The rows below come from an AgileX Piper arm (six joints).
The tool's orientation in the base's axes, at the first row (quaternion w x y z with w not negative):
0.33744 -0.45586 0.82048 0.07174
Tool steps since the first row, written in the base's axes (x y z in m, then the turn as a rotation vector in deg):
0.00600 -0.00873 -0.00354 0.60 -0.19 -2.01
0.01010 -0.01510 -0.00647 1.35 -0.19 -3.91
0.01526 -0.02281 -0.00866 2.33 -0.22 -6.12
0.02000 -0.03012 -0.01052 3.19 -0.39 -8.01
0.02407 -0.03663 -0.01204 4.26 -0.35 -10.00
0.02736 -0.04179 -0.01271 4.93 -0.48 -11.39
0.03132 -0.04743 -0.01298 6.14 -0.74 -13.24
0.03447 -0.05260 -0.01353 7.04 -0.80 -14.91
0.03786 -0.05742 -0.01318 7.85 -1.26 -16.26
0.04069 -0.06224 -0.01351 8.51 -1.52 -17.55
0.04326 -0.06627 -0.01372 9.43 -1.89 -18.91
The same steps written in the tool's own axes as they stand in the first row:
0.00616 -0.00912 0.00191 1.16 -0.21 1.74
0.01097 -0.01548 0.00344 2.07 -0.44 3.56
0.01588 -0.02360 0.00435 3.11 -0.82 5.71
0.02045 -0.03122 0.00497 4.09 -1.24 7.50
0.02450 -0.03791 0.00535 4.92 -1.69 9.55
0.02735 -0.04337 0.00527 5.63 -2.04 10.88
0.03005 -0.04971 0.00501 6.53 -2.80 12.77
0.03288 -0.05508 0.00477 7.28 -3.23 14.46
0.03483 -0.06062 0.00411 8.15 -3.89 15.69
0.03740 -0.06557 0.00369 8.89 -4.32 16.88
0.03943 -0.06989 0.00339 9.67 -5.00 18.21

